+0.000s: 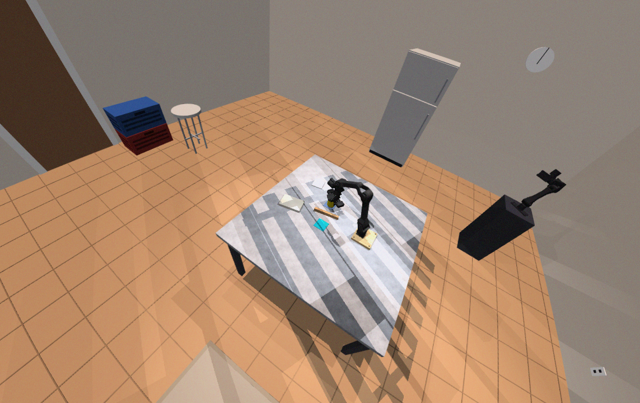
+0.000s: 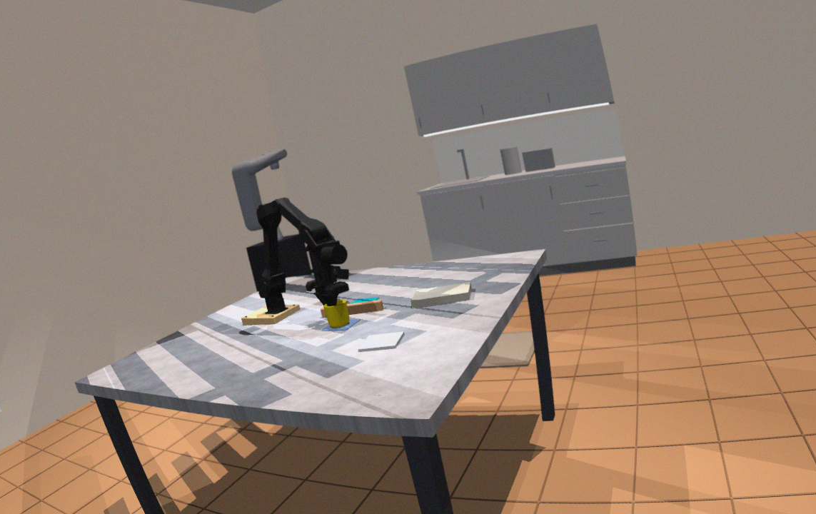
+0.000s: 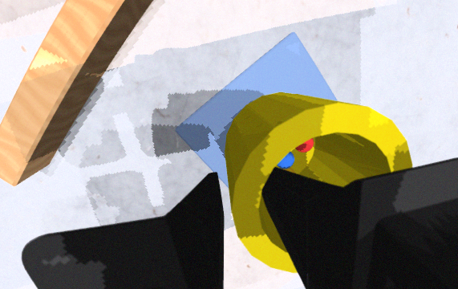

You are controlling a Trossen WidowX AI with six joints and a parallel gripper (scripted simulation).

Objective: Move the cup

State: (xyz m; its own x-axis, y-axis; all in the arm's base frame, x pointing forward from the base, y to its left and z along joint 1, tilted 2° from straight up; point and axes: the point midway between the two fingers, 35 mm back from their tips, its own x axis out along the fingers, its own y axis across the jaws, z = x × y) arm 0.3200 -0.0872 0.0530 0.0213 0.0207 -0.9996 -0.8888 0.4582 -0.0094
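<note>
Now: the blue pad 50 mm below my gripper tip, 30 mm ahead of it and 10 mm to the right of it. Also, from my gripper tip: red marble 40 mm ahead, 20 mm to the right, 20 mm below; then yellow cup 20 mm ahead, 10 mm to the right; then wooden bar 100 mm to the left, 30 mm below.
</note>
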